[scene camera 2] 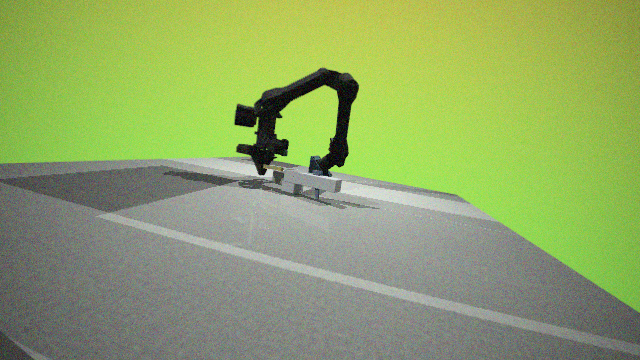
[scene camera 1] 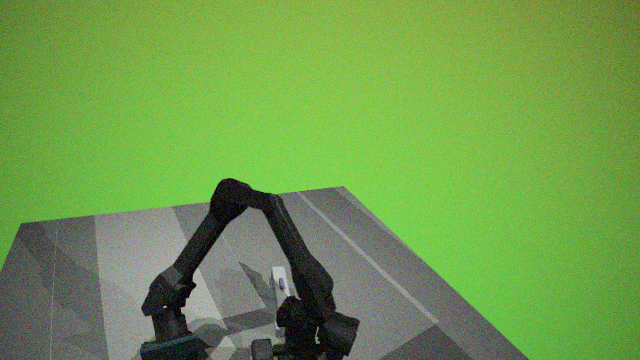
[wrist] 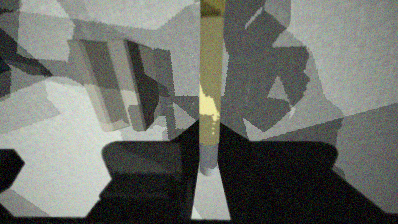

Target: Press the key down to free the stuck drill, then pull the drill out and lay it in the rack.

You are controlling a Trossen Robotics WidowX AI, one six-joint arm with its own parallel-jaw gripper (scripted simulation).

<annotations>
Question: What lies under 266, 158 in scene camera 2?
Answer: My gripper.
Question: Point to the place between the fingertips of my gripper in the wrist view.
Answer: At 207, 123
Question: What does my gripper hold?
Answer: A drill.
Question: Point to a grey slotted rack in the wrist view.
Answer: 119, 76
</annotations>
